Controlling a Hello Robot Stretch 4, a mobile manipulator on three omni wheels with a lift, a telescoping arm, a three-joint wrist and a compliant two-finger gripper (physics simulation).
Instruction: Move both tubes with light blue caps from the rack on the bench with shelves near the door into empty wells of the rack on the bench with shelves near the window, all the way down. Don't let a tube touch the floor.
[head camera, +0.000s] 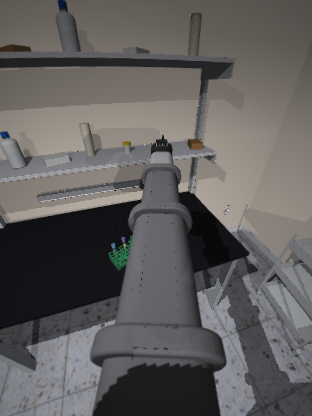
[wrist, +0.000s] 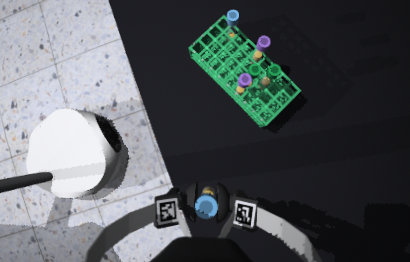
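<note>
My gripper is shut on a tube with a light blue cap, held upright above the black bench top, apart from the rack. The green rack stands on the bench. Another light blue capped tube stands in the rack's far corner in the wrist view. Two purple capped tubes and two green capped tubes also stand in it. In the head camera view the arm hides part of the rack and the gripper's fingers.
The robot's arm reaches over the black bench. Shelves above hold bottles, a cylinder and a yellow-lidded jar. A white rounded body shows beside the bench. A grey stepped frame stands right.
</note>
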